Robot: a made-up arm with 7 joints.
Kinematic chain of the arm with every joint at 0, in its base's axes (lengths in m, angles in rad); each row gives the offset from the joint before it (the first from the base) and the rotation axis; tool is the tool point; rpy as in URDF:
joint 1: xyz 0 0 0.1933 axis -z
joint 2: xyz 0 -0.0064 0.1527 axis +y
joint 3: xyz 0 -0.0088 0.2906 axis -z
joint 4: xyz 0 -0.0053 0.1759 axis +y
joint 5: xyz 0 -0.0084 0.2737 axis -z
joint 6: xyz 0 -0.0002 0.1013 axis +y
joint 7: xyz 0 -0.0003 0.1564 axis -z
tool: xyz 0 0 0 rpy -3.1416 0 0
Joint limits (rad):
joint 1: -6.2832..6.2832
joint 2: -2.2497..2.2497
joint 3: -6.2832..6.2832
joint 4: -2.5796..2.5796
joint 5: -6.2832..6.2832
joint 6: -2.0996..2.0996
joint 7: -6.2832..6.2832
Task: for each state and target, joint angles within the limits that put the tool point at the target. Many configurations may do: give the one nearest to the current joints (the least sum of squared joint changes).
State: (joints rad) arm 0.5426 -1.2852 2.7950 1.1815 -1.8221 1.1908 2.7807
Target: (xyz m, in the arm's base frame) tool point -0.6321 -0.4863 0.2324
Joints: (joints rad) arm -0.2236 -1.3647 2.5504 1.1359 -1.8169 1.0793 2.7807
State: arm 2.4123 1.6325 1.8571 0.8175 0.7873 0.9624 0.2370
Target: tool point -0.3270 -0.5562 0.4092
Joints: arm 1.6184 2.0503 2.1316 1.2636 0.7435 1.4401 0.2370
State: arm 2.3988 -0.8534 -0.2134 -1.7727 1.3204 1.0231 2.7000
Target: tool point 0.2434 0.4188 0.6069
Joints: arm 2.5564 -0.1673 -0.1020 -1.9651 1.3748 1.2472 2.7000
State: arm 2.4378 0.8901 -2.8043 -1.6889 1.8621 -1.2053 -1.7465
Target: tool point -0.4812 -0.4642 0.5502
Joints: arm 2.0677 0.6193 -2.9912 -1.5297 1.9364 -1.2355 -1.7465
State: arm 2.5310 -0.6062 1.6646 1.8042 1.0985 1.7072 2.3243
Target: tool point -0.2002 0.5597 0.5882
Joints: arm 2.0268 -0.7233 1.5536 1.4639 1.2067 1.3785 2.3243
